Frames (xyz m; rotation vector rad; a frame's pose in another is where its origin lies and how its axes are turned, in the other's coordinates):
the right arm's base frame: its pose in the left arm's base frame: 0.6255 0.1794 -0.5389 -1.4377 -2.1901 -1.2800
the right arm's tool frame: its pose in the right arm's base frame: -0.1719 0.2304 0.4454 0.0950 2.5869 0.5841
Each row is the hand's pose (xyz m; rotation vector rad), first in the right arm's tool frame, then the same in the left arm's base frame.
Working: the right arm's tool frame: its pose in the left arm's base frame: 1.0171 0.4419 -0.7813 0.2931 0.0334 -1.0954

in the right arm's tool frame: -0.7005 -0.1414 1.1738 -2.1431 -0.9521 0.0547
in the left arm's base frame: 0.4320 0.6979 0.4355 -2.0924 0.3064 -0.5451
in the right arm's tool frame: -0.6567 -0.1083 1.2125 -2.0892 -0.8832 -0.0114
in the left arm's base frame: 0.4767 0.6641 0.4724 -2.0248 0.3489 -0.6332
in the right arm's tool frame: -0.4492 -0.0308 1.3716 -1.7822 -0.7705 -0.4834
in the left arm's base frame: 0.6219 0.4764 0.6067 -1.7946 0.3752 -1.1938
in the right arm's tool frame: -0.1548 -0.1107 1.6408 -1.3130 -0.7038 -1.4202
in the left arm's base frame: 0.6558 0.1188 0.7978 -1.5326 0.3525 -2.2209
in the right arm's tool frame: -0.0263 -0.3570 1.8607 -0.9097 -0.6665 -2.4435
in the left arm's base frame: 0.4726 -0.1524 0.9335 1.0672 -0.2590 2.4614
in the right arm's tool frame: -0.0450 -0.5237 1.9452 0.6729 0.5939 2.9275
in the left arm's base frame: 0.3075 -0.2278 0.9816 0.7423 -0.1997 1.9590
